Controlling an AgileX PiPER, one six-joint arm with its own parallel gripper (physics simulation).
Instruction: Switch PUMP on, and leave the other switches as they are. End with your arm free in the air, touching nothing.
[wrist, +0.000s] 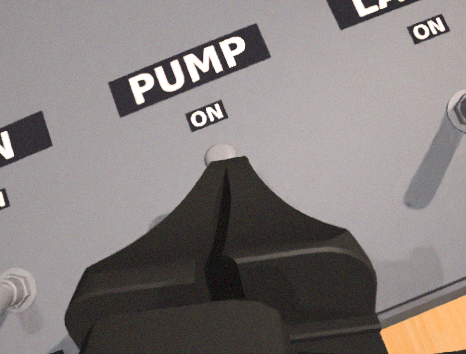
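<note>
The PUMP label (190, 70) and its ON label (207, 115) show on the grey panel, above my gripper. The rounded tip of the PUMP lever (220, 152) shows just past my fingertips, below the ON label. The rest of the lever and its base are hidden behind my fingers. My gripper (232, 182) is shut, its fingertips together with a thin dark gap lower down between the fingers. It overlaps the lever in this view; whether it touches the lever I cannot tell.
Another switch (460, 111) is at the right edge, below a partly cut-off label (375, 10) and its ON label (428, 29). A further switch (19, 289) is at the lower left. The grey panel (320, 125) ends at the lower right, beside a wooden surface (425, 325).
</note>
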